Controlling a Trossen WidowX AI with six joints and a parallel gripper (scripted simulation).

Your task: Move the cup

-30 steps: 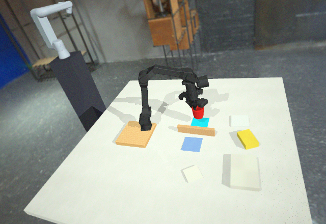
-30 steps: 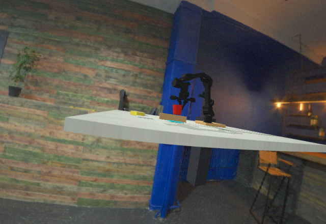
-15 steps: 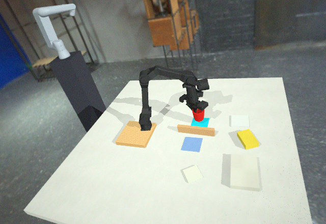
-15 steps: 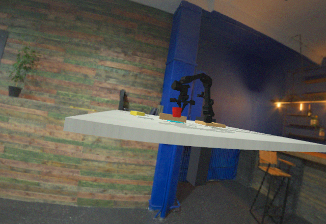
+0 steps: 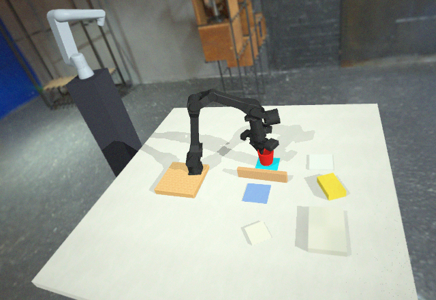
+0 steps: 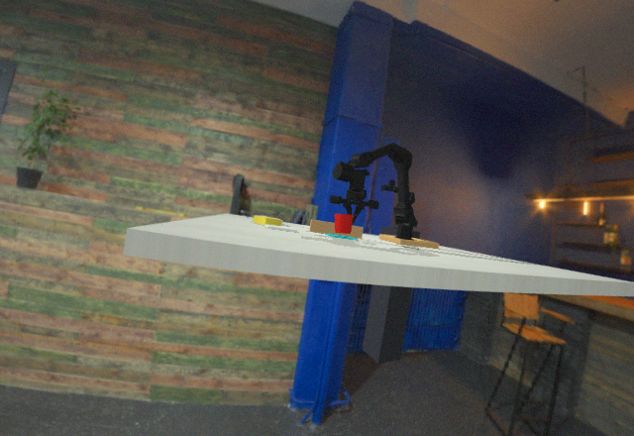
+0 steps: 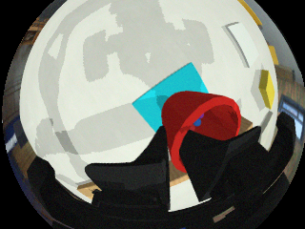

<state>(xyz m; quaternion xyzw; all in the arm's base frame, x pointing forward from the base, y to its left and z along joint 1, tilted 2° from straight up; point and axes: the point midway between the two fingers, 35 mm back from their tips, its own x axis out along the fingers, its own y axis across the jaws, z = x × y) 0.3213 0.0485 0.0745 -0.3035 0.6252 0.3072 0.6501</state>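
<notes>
My gripper tip is 40 mm to the left of the blue marble, 30 mm short of it and 30 mm above it. Also, from my gripper tip: cyan pad: 60 mm below, 20 mm to the right, 20 mm ahead; then wooden bar: 110 mm to the right, 40 mm below; then red cup: 20 mm to the right, 20 mm ahead.
</notes>
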